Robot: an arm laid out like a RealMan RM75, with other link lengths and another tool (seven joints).
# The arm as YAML. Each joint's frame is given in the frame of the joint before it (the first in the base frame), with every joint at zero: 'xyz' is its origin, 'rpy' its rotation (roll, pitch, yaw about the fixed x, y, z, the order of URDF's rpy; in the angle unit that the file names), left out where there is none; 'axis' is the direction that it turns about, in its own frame. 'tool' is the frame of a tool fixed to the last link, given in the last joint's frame.
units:
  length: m
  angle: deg
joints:
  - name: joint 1
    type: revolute
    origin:
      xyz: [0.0, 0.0, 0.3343]
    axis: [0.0, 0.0, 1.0]
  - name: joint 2
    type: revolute
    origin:
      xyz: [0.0, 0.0, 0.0]
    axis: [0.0, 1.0, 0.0]
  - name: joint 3
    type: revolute
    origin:
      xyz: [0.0, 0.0, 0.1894]
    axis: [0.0, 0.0, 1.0]
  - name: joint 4
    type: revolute
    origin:
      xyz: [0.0, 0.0, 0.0]
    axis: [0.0, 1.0, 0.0]
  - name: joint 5
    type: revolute
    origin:
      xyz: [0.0, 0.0, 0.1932]
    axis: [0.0, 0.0, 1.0]
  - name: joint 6
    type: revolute
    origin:
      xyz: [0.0, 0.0, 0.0]
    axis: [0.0, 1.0, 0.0]
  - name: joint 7
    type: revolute
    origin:
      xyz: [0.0, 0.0, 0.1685]
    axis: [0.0, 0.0, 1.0]
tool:
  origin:
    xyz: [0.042, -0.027, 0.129]
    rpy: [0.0, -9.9, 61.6]
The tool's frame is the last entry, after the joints.
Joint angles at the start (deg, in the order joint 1, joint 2, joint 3, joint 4, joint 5, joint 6, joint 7):
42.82 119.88 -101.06 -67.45 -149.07 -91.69 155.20
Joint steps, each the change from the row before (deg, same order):
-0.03 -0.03 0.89 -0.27 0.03 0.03 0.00
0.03 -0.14 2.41 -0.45 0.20 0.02 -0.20
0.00 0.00 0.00 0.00 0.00 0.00 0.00
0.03 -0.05 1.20 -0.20 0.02 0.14 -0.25
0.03 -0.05 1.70 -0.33 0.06 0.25 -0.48
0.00 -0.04 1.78 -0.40 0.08 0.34 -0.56
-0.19 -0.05 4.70 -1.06 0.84 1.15 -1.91
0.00 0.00 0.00 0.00 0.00 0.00 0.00
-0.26 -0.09 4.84 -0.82 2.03 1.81 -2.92
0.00 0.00 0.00 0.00 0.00 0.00 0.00
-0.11 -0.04 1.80 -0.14 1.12 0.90 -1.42
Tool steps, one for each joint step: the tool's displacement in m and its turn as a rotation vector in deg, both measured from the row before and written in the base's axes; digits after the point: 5 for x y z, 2 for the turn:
-0.00226 0.00238 0.00014 0.66 0.67 -0.24
-0.00528 0.00601 0.00093 1.55 1.70 -0.68
0.00000 0.00000 0.00000 0.00 0.00 0.00
-0.00264 0.00388 0.00050 0.79 0.84 -0.13
-0.00412 0.00584 0.00059 1.08 1.27 -0.02
-0.00457 0.00656 0.00068 1.17 1.39 0.08
-0.01354 0.01697 0.00090 2.90 4.24 0.45
0.00000 0.00000 0.00000 0.00 0.00 0.00
-0.01718 0.01907 0.00018 2.79 5.24 1.27
0.00000 0.00000 0.00000 0.00 0.00 0.00
-0.00736 0.00764 -0.00015 1.01 2.20 0.73

